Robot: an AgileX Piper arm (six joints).
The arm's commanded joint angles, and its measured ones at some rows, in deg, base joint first. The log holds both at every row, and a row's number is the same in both.
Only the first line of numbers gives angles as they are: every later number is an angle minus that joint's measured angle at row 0.
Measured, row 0:
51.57, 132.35, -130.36, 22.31, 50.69, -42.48
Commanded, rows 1 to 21:
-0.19, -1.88, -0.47, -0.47, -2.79, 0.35
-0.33, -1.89, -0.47, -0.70, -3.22, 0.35
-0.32, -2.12, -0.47, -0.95, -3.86, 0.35
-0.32, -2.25, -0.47, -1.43, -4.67, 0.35
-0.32, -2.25, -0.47, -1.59, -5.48, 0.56
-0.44, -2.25, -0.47, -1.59, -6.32, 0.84
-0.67, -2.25, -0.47, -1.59, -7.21, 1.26
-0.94, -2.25, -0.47, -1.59, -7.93, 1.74
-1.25, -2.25, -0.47, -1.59, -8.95, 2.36
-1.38, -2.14, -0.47, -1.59, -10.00, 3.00
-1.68, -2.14, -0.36, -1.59, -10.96, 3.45
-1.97, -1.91, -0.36, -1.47, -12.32, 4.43
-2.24, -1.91, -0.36, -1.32, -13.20, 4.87
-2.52, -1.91, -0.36, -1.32, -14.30, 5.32
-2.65, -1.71, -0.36, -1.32, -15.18, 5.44
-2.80, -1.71, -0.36, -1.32, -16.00, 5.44
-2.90, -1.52, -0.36, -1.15, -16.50, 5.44
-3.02, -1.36, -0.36, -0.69, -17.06, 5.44
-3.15, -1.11, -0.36, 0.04, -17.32, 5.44
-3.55, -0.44, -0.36, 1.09, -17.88, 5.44
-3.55, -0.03, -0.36, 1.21, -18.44, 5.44
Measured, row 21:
-2.10, -0.84, 0.00, 0.87, -13.27, 5.37
